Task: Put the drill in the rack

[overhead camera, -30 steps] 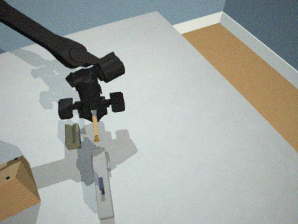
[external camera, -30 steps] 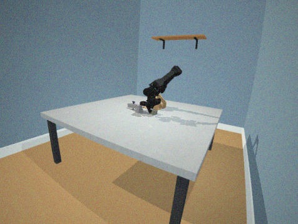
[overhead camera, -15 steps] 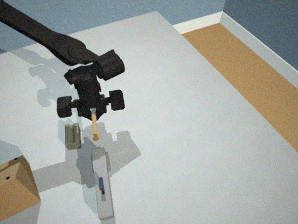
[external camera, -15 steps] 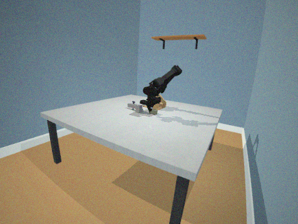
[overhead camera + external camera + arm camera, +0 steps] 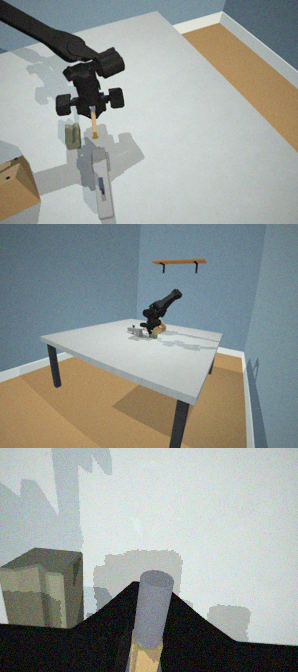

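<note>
My gripper tip is 80 mm past the rack, 20 mm to the left of it and 30 mm above it. From my gripper tip the other things lie so: grey block 50 mm behind, 190 mm to the right, 20 mm below; drill 10 mm behind, 40 mm to the right, 30 mm above; dark blue key 50 mm behind, 220 mm to the right.
</note>
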